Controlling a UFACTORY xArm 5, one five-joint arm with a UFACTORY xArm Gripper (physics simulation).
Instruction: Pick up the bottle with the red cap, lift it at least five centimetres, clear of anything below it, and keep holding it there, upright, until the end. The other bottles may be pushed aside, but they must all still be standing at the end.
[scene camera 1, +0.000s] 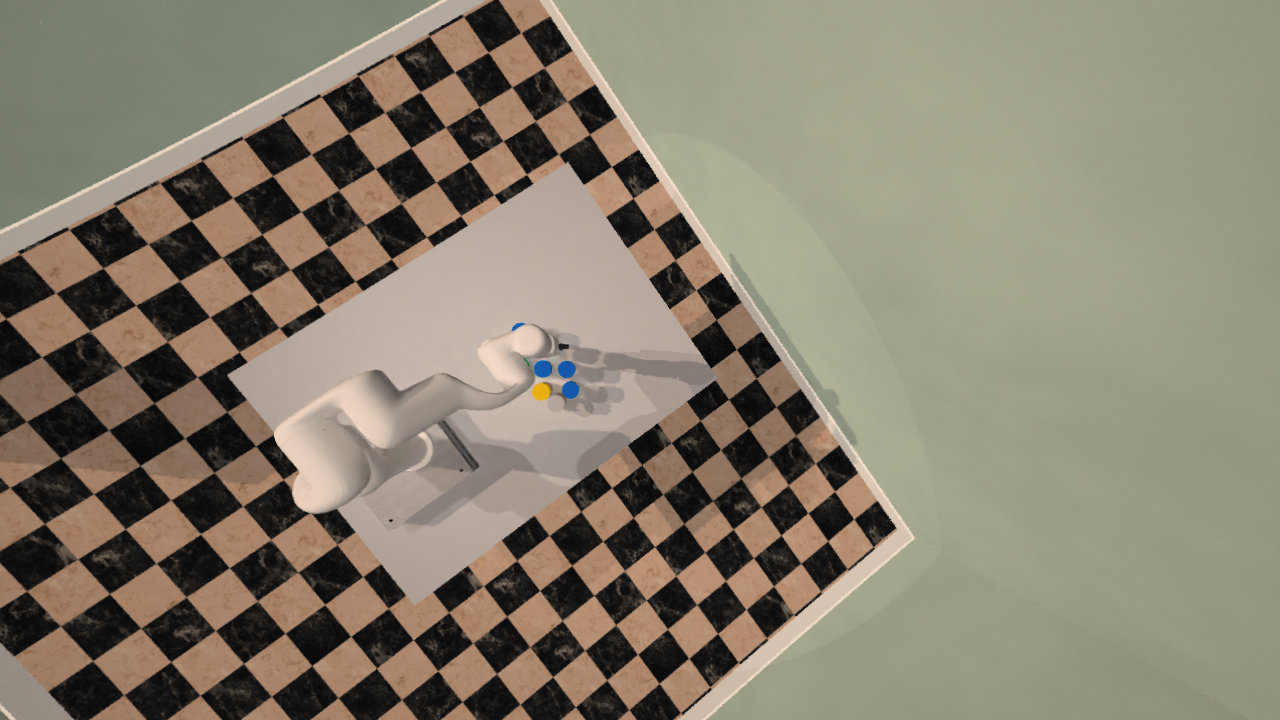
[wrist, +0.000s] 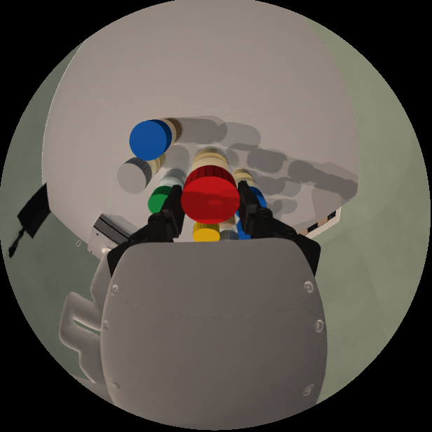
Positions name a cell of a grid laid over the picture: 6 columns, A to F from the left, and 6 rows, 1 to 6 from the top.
Observation:
In view: a red-capped bottle (wrist: C3).

